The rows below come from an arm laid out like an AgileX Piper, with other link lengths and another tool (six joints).
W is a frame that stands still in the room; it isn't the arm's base.
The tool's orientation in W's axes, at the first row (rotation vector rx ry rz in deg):
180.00 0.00 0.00
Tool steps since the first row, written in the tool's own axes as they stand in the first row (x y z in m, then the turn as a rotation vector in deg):
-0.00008 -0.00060 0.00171 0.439 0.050 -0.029
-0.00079 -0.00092 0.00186 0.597 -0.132 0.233
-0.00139 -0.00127 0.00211 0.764 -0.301 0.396
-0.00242 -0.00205 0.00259 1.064 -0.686 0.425
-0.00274 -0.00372 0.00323 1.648 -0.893 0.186
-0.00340 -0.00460 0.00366 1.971 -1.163 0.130
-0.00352 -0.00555 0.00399 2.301 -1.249 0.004
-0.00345 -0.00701 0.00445 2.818 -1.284 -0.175
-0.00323 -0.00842 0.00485 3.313 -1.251 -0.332
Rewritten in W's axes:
-0.00008 0.00060 -0.00171 0.439 -0.050 0.029
-0.00079 0.00092 -0.00186 0.597 0.132 -0.233
-0.00139 0.00127 -0.00211 0.764 0.301 -0.396
-0.00242 0.00205 -0.00259 1.064 0.686 -0.425
-0.00274 0.00372 -0.00323 1.648 0.893 -0.186
-0.00340 0.00460 -0.00366 1.971 1.163 -0.130
-0.00352 0.00555 -0.00399 2.301 1.249 -0.004
-0.00345 0.00701 -0.00445 2.818 1.284 0.175
-0.00323 0.00842 -0.00485 3.313 1.251 0.332

